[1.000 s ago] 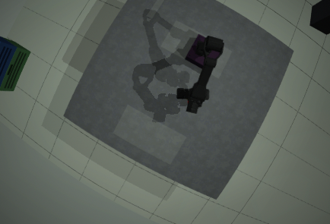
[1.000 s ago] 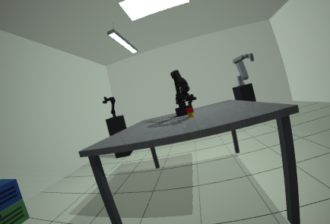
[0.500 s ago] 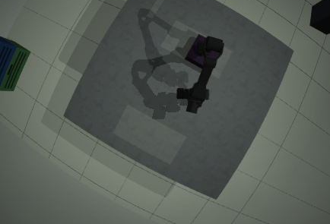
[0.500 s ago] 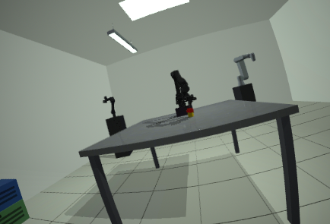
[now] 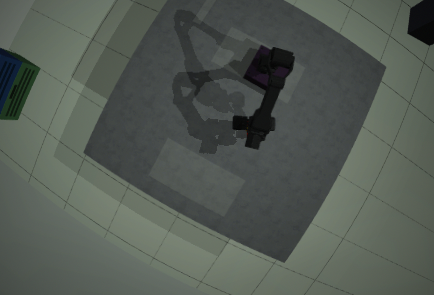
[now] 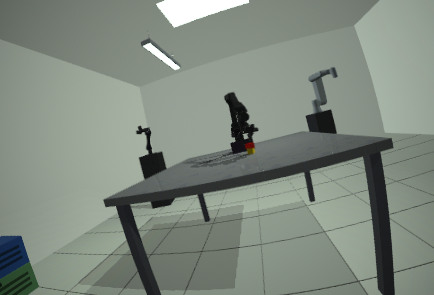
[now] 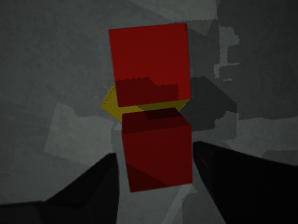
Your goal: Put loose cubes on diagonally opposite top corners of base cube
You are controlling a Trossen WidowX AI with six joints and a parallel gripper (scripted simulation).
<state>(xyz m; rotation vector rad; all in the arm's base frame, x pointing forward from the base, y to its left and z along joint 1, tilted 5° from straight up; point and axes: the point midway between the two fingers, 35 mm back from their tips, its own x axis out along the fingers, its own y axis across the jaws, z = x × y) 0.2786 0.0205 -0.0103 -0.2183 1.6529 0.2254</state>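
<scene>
Right now my gripper tip is 20 mm short of the yellow cube, 10 mm to the right of it and 40 mm above it.
</scene>
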